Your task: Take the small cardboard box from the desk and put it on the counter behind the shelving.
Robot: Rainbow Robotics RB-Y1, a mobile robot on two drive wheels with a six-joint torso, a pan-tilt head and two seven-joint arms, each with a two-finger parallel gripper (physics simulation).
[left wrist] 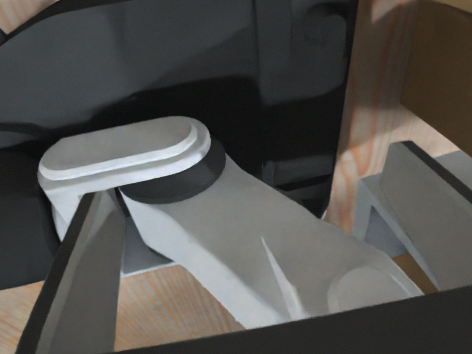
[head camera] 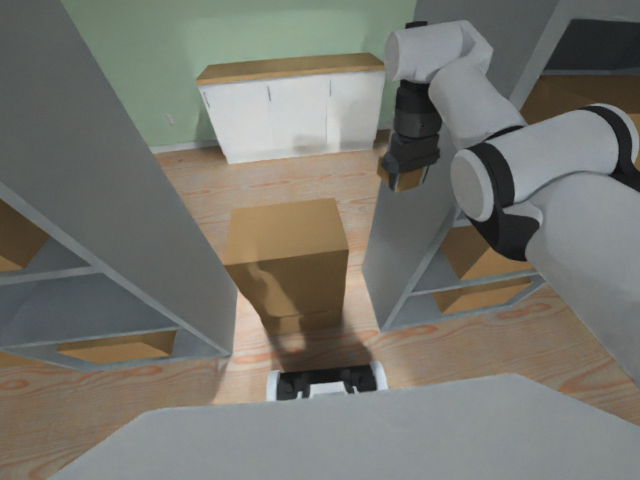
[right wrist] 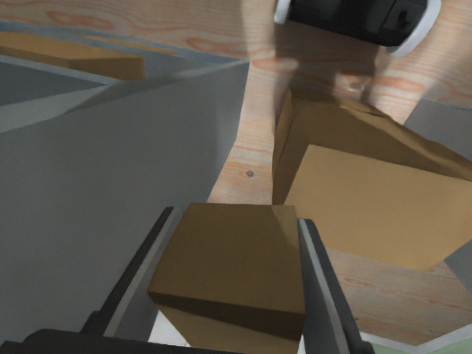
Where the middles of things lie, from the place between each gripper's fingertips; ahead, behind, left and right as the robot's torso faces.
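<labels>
There is the small cardboard box (right wrist: 230, 271), and my left hand is 600 mm below it, 440 mm to the left of it and 510 mm short of it.
From my right hand, I find the small cardboard box 2 cm above, 3 cm ahead and 1 cm to the left.
</labels>
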